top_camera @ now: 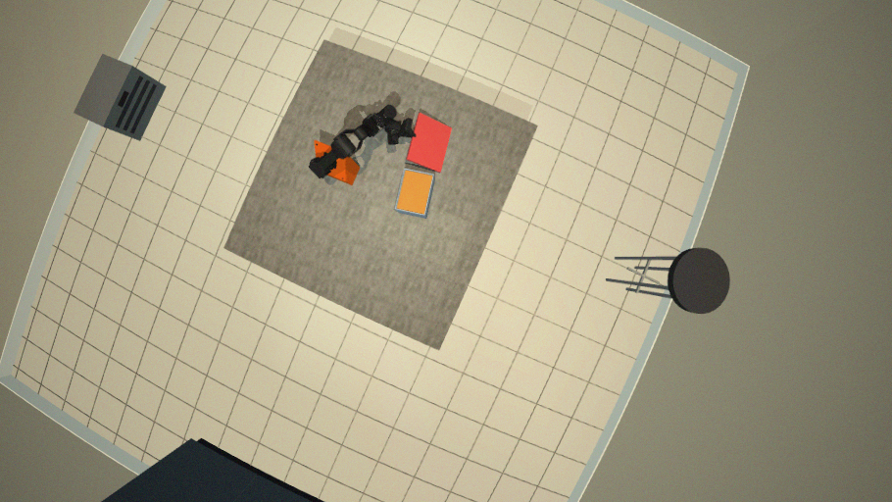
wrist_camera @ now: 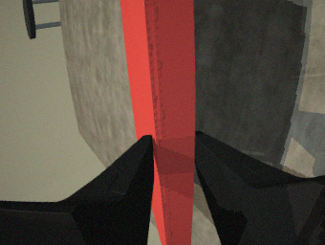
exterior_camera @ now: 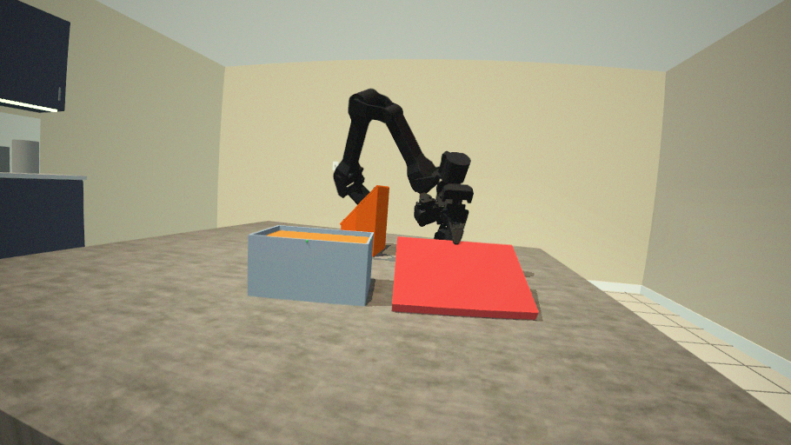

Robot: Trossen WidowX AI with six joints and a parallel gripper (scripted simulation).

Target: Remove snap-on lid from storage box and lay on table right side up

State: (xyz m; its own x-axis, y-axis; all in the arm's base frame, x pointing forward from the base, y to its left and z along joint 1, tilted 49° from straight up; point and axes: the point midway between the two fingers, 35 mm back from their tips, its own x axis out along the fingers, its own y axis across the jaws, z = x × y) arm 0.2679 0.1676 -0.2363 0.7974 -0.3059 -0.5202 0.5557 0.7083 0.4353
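Right now the red lid is 70 mm ahead of my gripper tip, 20 mm to the left of it and 30 mm below it. Round my gripper tip: blue-grey storage box: 130 mm ahead, 250 mm to the right, 40 mm below.
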